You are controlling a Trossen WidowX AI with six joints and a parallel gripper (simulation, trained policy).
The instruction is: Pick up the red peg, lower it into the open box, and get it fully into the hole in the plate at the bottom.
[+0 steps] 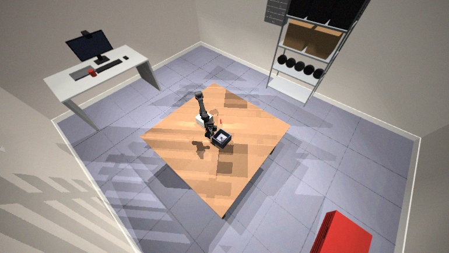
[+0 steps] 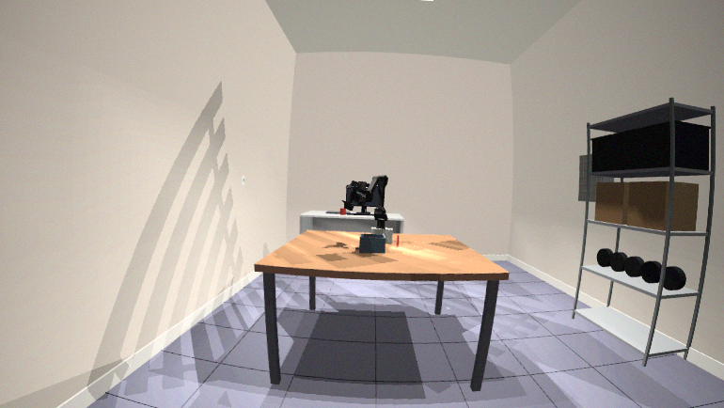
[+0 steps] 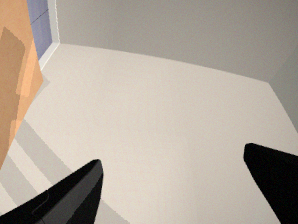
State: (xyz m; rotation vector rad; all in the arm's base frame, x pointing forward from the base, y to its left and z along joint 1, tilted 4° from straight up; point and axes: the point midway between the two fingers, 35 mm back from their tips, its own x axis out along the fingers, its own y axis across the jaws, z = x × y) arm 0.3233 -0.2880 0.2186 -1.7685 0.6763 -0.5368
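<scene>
The red peg is 39 cm to the left of my gripper tip, 31 cm below it and 15 cm behind it. From my gripper tip the other things lie so: grey box 33 cm below, 19 cm to the left, 1 cm behind.
</scene>
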